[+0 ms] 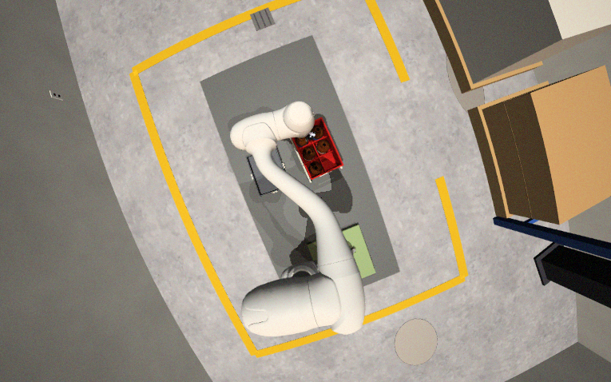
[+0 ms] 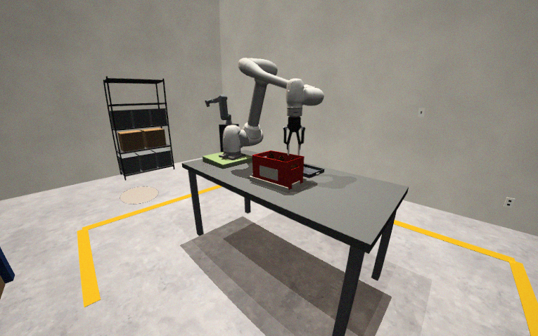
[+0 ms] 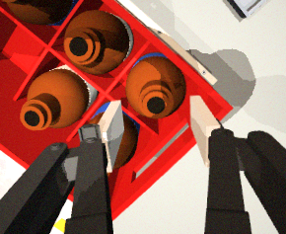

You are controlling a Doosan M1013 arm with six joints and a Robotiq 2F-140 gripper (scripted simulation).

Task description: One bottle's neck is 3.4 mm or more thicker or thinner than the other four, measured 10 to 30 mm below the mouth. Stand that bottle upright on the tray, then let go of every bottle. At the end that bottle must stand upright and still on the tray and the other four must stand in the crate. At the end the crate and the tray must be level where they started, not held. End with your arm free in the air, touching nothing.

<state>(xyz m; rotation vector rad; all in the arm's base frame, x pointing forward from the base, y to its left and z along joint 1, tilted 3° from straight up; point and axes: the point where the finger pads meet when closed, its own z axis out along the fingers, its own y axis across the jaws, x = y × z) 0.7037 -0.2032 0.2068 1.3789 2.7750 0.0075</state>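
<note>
My gripper is now 90 mm past the red crate, 30 mm to the left of it and 130 mm above it. The rest, counted from my hand: dark grey tray 40 mm behind, 270 mm to the left, 200 mm below.
</note>
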